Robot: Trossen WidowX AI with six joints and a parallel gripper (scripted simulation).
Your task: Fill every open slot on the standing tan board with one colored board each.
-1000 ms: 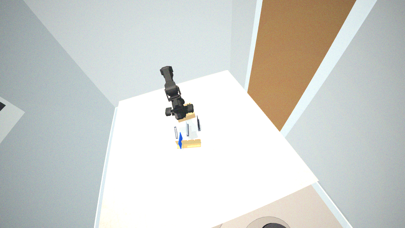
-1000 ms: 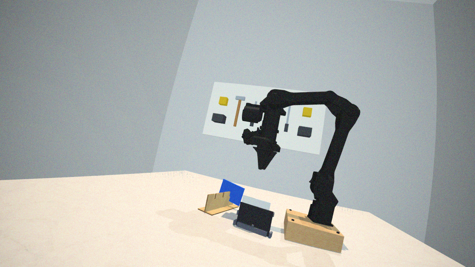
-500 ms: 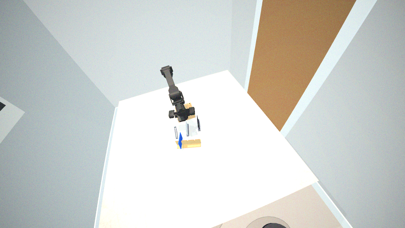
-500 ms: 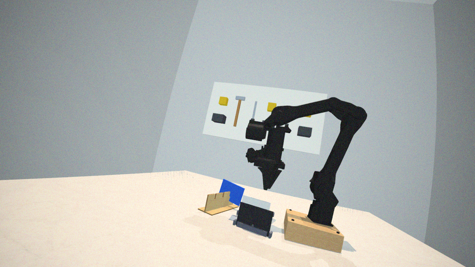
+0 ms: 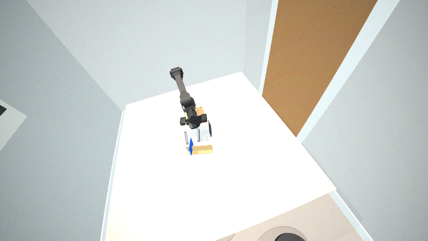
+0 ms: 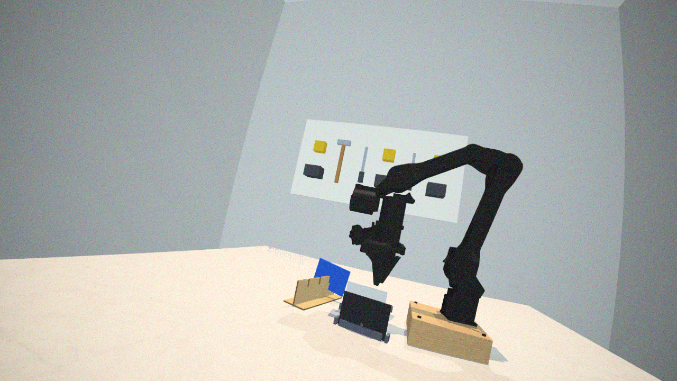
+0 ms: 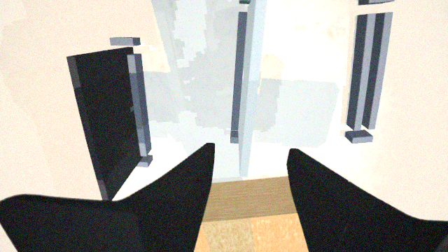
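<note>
Right now the tan board is 140 mm ahead of my gripper tip, 50 mm to the right of it and 60 mm below it. Round my gripper tip: blue board: 120 mm ahead, 90 mm to the right, 30 mm below; black board: 30 mm ahead, 90 mm to the left, 60 mm below.
</note>
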